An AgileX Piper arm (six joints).
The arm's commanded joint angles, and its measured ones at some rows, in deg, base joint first. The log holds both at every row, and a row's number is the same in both.
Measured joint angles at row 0:
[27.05 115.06 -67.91 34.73 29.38 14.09]
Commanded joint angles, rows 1 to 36:
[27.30 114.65 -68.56 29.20 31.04 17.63]
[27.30 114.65 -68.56 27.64 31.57 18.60]
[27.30 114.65 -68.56 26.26 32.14 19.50]
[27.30 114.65 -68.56 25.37 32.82 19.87]
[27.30 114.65 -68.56 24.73 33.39 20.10]
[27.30 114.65 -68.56 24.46 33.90 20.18]
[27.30 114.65 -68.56 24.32 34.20 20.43]
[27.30 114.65 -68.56 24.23 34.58 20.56]
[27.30 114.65 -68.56 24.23 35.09 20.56]
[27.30 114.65 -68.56 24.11 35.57 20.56]
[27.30 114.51 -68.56 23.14 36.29 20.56]
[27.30 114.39 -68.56 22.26 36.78 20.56]
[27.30 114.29 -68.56 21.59 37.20 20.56]
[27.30 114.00 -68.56 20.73 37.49 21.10]
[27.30 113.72 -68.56 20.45 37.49 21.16]
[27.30 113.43 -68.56 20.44 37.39 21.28]
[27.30 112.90 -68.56 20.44 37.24 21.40]
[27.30 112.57 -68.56 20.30 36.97 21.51]
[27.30 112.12 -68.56 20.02 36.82 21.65]
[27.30 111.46 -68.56 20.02 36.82 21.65]
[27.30 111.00 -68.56 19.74 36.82 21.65]
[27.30 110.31 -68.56 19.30 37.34 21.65]
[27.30 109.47 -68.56 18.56 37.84 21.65]
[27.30 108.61 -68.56 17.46 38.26 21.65]
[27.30 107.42 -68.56 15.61 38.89 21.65]
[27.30 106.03 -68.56 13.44 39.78 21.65]
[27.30 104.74 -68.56 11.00 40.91 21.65]
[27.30 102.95 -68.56 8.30 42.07 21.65]
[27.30 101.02 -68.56 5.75 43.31 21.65]
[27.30 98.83 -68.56 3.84 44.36 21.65]
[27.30 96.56 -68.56 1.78 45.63 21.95]
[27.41 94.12 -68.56 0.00 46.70 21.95]
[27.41 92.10 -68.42 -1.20 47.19 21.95]
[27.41 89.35 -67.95 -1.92 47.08 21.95]
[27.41 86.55 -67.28 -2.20 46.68 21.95]
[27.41 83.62 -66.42 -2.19 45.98 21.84]
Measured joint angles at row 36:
[27.15 92.84 -68.18 0.89 45.89 21.83]
